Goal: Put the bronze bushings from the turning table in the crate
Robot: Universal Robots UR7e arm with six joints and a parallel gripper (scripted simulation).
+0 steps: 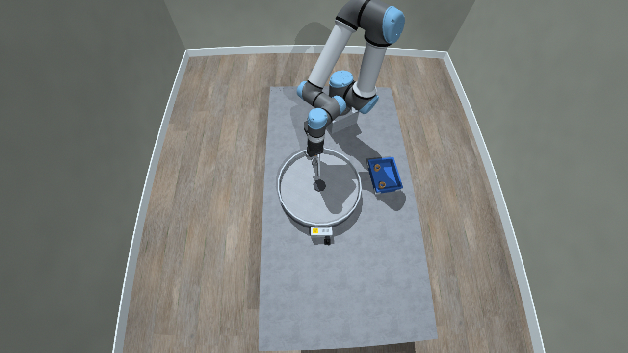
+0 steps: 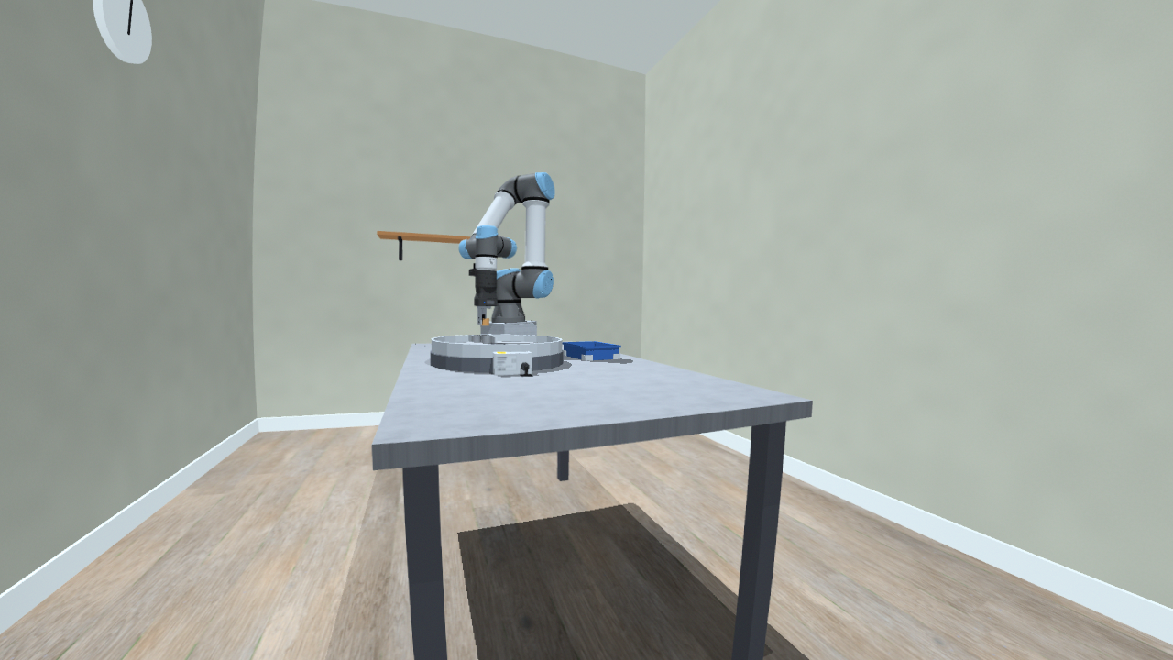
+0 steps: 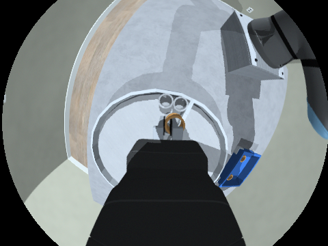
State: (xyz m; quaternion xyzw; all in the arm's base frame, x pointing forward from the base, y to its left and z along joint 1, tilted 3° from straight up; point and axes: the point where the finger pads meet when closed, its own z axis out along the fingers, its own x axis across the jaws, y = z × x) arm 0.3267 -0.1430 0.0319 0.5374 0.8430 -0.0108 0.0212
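The blue crate lies 39 cm to the left of my hand, 11 cm below it and 7 cm ahead of it. The rest, counted from my hand: round turning table 15 cm ahead, 8 cm below, 4 cm to the left.
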